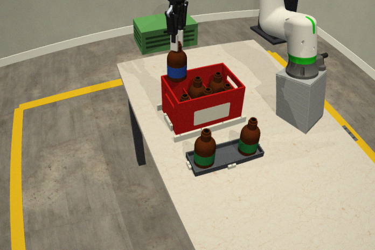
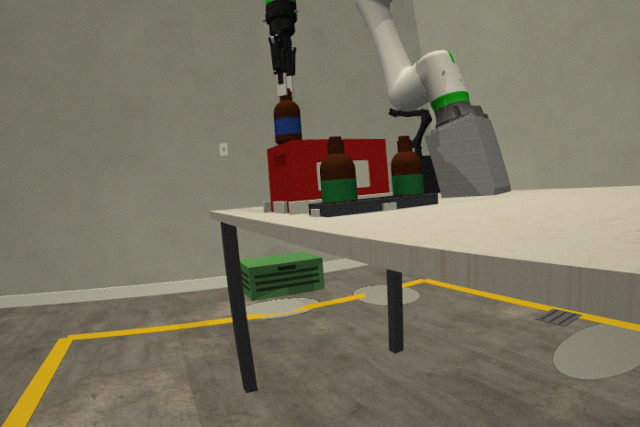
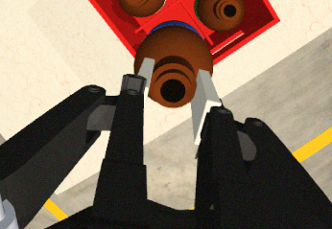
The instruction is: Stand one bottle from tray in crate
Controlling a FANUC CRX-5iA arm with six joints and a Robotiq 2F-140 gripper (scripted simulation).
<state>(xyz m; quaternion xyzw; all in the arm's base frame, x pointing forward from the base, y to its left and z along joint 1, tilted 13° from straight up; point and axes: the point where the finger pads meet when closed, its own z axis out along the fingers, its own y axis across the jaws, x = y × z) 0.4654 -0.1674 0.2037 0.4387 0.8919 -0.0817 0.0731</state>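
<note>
The glass bottle lies 90 mm below my hand. The rest, counted from my hand: grey tray (60 mm behind, 290 mm to the left, 340 mm below); then red crate (80 mm behind, 50 mm to the left, 270 mm below).
</note>
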